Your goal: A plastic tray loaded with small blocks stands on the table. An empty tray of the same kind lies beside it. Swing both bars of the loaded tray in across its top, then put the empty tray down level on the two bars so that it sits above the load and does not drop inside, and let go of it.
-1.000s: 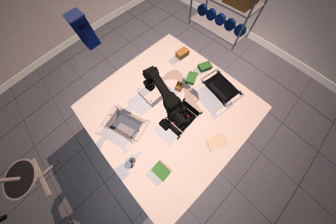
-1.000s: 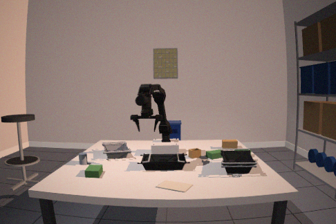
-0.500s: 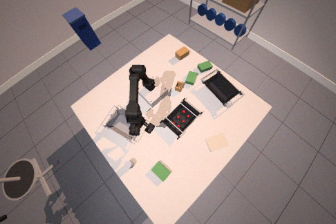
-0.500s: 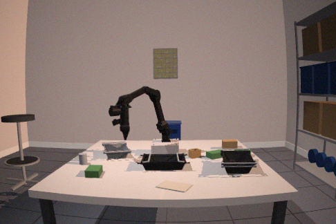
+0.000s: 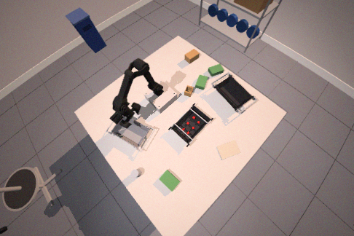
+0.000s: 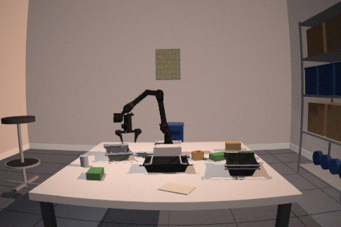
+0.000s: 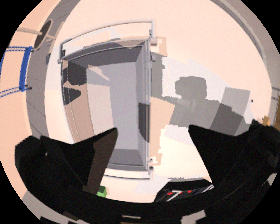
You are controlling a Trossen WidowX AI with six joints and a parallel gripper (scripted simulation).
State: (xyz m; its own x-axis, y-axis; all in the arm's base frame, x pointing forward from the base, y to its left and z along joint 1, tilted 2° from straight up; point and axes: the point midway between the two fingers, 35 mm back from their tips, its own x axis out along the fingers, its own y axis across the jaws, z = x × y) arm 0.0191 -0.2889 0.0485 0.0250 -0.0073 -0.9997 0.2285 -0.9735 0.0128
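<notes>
Now: gripper tip 20 mm short of the grey wire-handled tray, 90 mm to the left of it and 50 mm above it. Also, from my gripper tip: beige pad (680 mm ahead, 270 mm to the left, 90 mm below).
</notes>
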